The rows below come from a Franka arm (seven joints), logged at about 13 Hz.
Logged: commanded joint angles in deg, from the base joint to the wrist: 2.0, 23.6, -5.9, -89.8, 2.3, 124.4, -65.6; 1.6, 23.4, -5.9, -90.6, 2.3, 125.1, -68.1; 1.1, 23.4, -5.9, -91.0, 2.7, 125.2, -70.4; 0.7, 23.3, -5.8, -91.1, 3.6, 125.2, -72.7; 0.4, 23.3, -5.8, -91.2, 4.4, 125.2, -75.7; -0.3, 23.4, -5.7, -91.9, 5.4, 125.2, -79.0; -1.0, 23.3, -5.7, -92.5, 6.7, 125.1, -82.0; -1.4, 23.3, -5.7, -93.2, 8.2, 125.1, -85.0; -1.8, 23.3, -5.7, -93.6, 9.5, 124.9, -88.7
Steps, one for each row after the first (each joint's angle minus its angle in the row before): -0.4, -0.2, 0.0, -0.8, 0.0, 0.7, -2.5; -0.5, 0.0, 0.0, -0.4, 0.4, 0.1, -2.3; -0.4, -0.1, 0.1, -0.1, 0.9, 0.0, -2.3; -0.3, 0.0, 0.0, -0.1, 0.8, 0.0, -3.0; -0.7, 0.1, 0.1, -0.7, 1.0, 0.0, -3.3; -0.7, -0.1, 0.0, -0.6, 1.3, -0.1, -3.0; -0.4, 0.0, 0.0, -0.7, 1.5, 0.0, -3.0; -0.4, 0.0, 0.0, -0.4, 1.3, -0.2, -3.7
